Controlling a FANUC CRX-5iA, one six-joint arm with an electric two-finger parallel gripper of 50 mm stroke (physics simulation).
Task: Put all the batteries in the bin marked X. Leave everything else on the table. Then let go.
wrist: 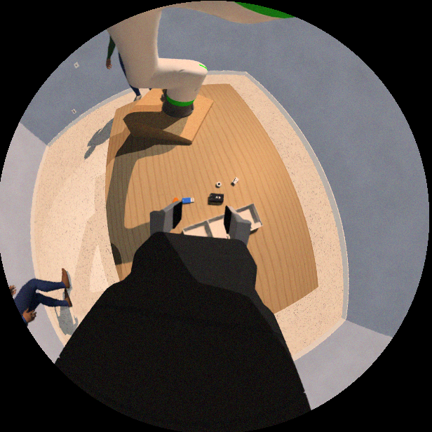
Observation:
In view: the gripper (pixel 202 212) and a white bin tray (pixel 213 226).

